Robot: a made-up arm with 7 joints.
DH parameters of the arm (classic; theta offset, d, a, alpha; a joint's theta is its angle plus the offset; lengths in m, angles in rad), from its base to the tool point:
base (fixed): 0 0 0 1.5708
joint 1: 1.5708 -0.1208 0 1.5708
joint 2: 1.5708 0 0 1.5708
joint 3: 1.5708 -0.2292 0 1.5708
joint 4: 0 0 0 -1.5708
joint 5: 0 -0.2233 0 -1.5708
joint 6: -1.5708 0 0 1.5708
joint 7: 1.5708 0 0 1.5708
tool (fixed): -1.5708 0 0 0
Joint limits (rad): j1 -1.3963..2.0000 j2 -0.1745..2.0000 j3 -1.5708..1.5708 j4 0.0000..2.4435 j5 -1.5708..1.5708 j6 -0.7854..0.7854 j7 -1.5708..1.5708
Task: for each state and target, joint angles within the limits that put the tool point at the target. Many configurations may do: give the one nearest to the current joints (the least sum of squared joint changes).
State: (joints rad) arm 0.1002 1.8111 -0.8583 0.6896 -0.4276 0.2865 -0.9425
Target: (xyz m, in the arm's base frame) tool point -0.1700 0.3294 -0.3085
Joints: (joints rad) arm -0.6443 0.9569 -1.2800 0.8804 -0.4276 0.2865 -0.9425
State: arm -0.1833 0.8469 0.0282 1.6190 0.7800 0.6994 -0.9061
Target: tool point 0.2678 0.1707 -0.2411
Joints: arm 0.2244 0.3381 -0.2396 1.2740 0.7800 0.6994 -0.9061
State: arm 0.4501 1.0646 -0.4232 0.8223 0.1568 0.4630 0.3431
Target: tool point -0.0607 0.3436 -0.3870
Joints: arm -0.2457 0.5613 -0.4957 0.1805 0.1568 0.4630 0.3431
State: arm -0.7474 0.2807 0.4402 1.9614 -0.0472 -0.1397 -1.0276
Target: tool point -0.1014 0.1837 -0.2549
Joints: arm -1.2417 0.0045 0.2895 1.7993 -0.0472 -0.1397 -1.0276
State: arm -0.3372 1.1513 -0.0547 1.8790 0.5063 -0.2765 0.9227
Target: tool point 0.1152 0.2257 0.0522
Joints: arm 0.0026 1.0454 0.7018 2.3988 0.5063 -0.2765 0.9227
